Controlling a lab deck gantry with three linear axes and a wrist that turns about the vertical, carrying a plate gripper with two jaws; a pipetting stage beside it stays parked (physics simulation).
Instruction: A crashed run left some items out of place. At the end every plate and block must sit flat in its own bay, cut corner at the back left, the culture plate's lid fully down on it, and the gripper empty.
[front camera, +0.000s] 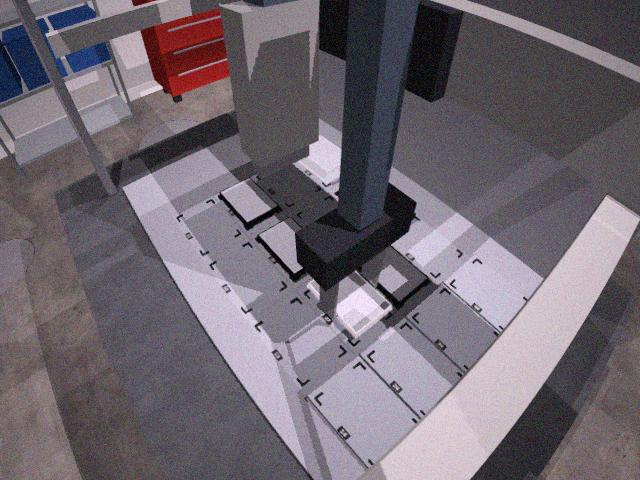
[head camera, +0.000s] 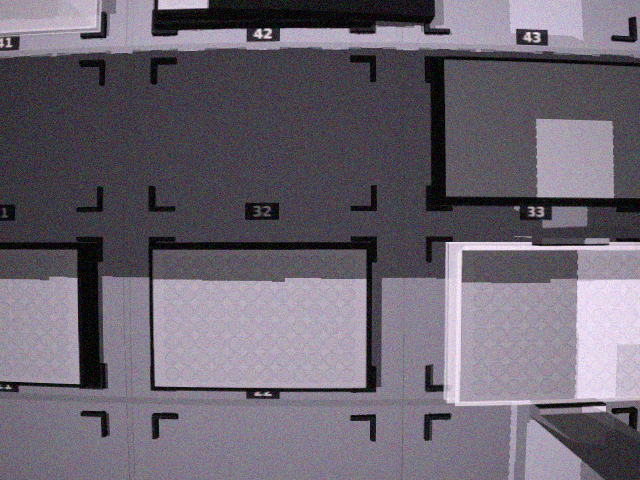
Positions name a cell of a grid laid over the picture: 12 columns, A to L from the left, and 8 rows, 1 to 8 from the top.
my gripper: front camera G5; head camera K6
